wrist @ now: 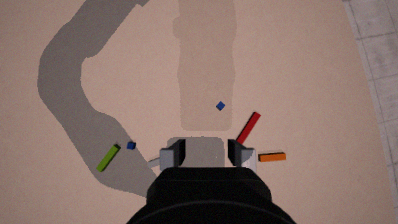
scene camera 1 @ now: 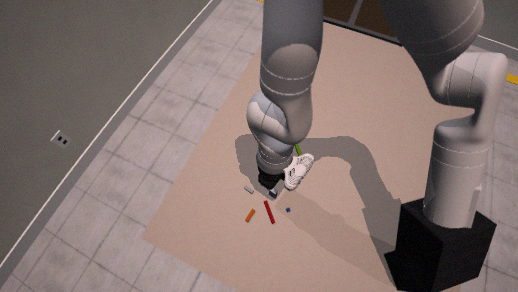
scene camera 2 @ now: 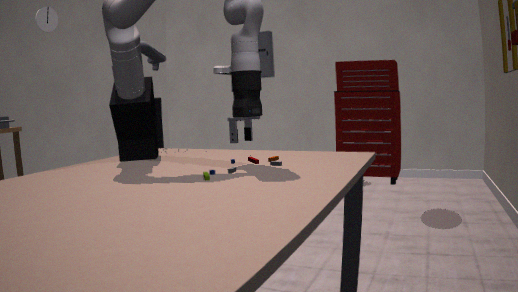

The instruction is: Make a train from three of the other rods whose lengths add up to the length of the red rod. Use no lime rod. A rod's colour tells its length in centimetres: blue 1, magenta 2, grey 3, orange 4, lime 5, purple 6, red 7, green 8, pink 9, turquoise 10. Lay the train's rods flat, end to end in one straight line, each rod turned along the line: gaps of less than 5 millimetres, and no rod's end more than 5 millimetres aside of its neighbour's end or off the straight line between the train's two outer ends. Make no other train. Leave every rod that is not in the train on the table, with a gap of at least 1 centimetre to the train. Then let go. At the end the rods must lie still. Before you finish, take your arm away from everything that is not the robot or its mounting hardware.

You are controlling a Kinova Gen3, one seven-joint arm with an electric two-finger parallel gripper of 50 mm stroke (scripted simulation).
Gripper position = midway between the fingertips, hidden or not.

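My gripper [scene camera 2: 241,141] [wrist: 206,148] is visible.
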